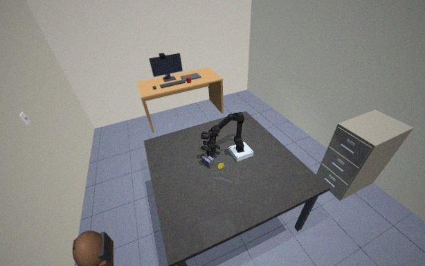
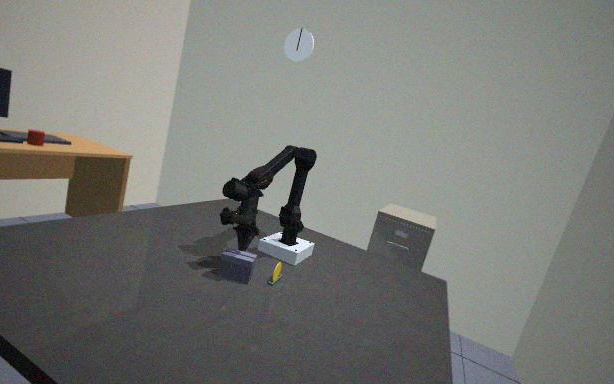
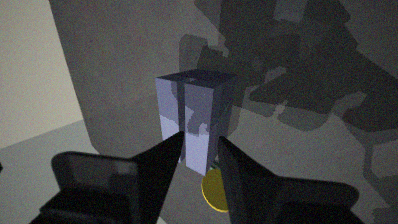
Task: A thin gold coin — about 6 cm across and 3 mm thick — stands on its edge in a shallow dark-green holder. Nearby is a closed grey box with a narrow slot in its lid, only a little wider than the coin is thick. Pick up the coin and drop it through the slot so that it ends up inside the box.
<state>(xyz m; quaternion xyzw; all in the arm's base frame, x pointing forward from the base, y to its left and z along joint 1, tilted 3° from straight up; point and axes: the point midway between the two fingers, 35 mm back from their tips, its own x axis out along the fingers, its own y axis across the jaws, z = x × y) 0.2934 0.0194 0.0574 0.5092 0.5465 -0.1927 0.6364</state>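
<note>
The gold coin is 100 mm to the left of my gripper tip, 80 mm behind it and 40 mm below it.
</note>
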